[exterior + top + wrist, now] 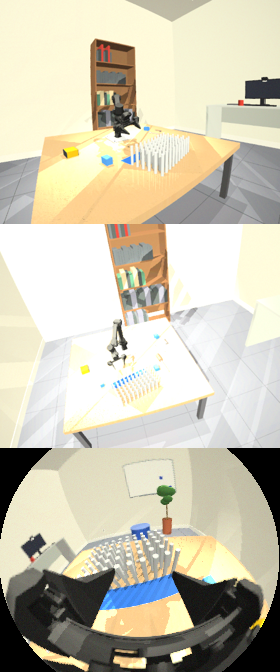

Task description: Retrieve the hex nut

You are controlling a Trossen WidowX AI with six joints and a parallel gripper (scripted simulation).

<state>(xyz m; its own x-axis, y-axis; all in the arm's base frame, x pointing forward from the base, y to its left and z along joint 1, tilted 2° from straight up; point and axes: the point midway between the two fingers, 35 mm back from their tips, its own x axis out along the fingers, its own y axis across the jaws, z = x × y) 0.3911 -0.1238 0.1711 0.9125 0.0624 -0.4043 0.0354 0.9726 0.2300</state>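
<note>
The brown stick-like tool is 420 mm to the left of my gripper tip and 140 mm below it. Also, from my gripper tip: blue taped strip (160 mm below, 50 mm to the left, 20 mm ahead); then thin grey tool (490 mm to the left, 260 mm behind, 150 mm below).
</note>
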